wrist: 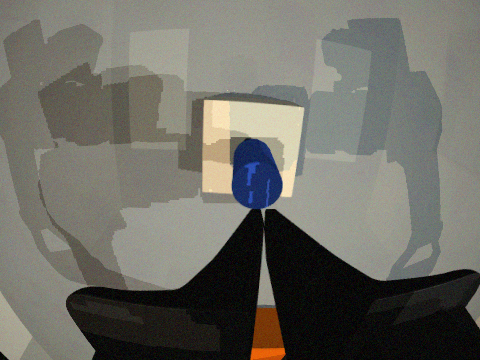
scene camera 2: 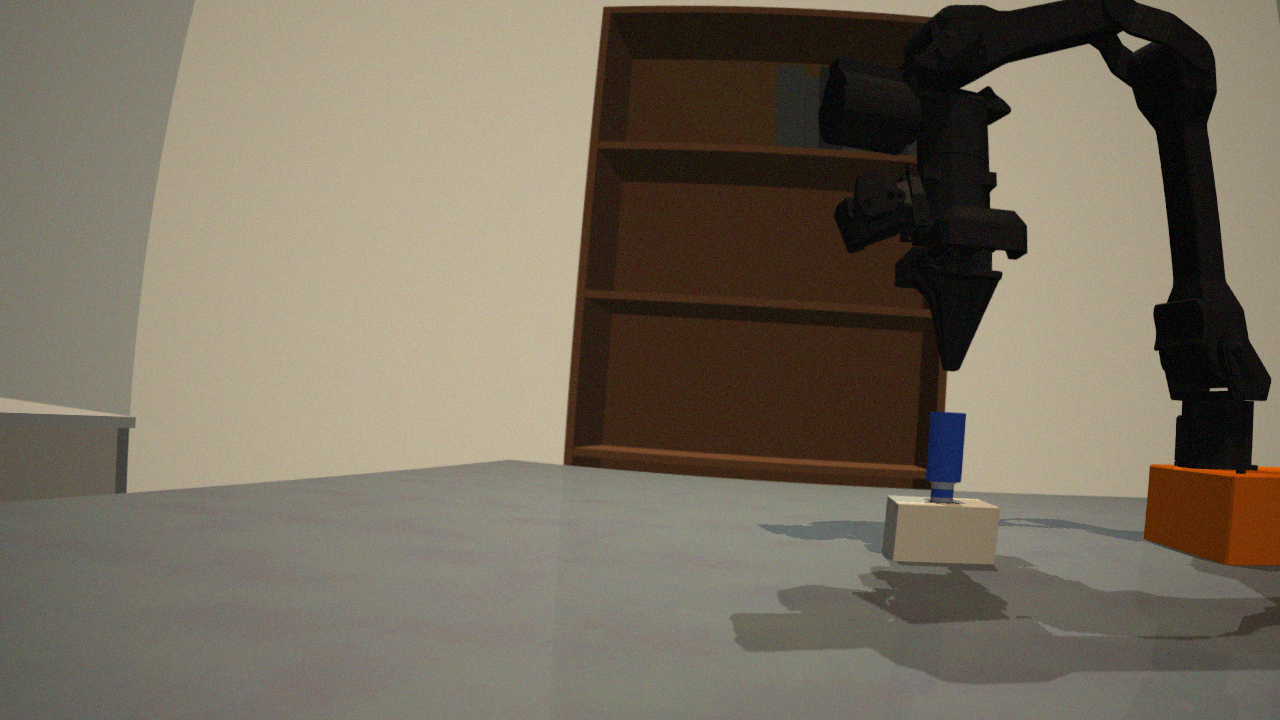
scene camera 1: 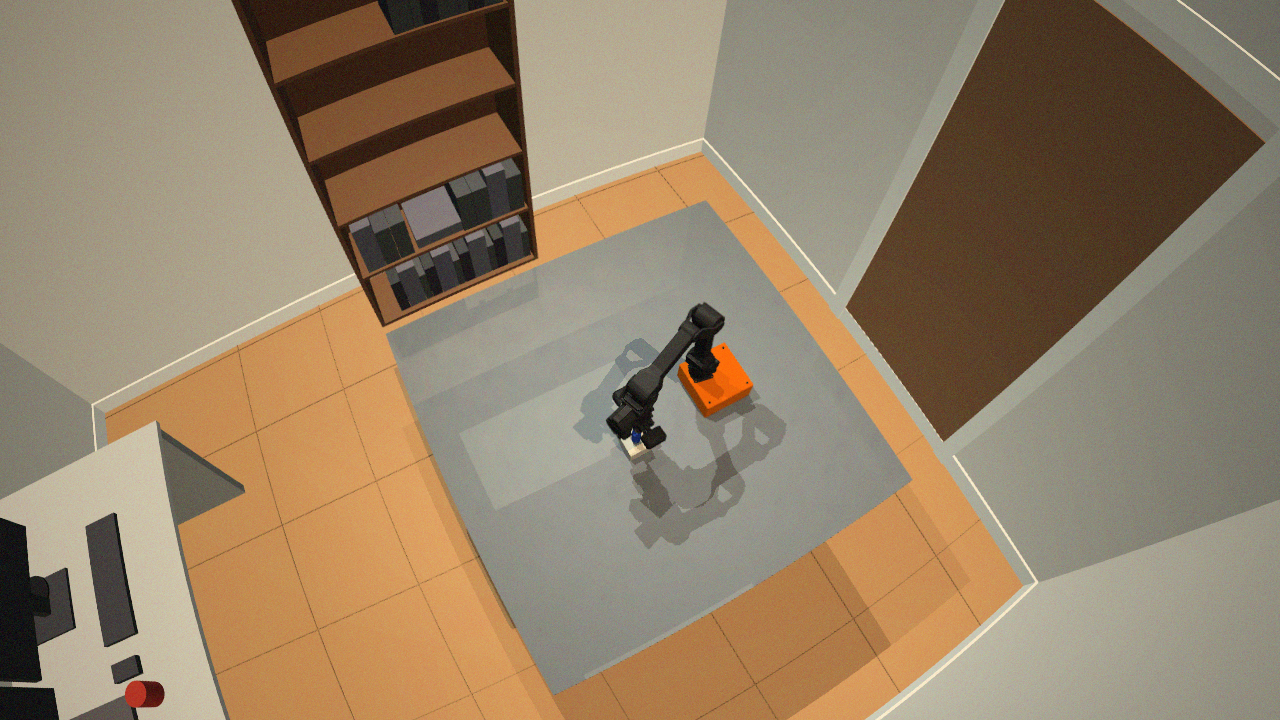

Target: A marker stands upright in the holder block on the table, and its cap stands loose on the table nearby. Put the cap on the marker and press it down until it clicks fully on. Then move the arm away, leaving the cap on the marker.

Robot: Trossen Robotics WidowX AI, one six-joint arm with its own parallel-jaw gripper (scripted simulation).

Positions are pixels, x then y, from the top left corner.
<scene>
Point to a blue cap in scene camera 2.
947, 430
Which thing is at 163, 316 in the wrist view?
My gripper.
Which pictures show my gripper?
The wrist view, scene camera 2 and scene camera 1: all of them.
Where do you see a cream holder block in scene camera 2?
919, 534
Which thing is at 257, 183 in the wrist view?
A blue cap.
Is my gripper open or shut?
Shut.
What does my gripper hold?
Nothing.
</scene>
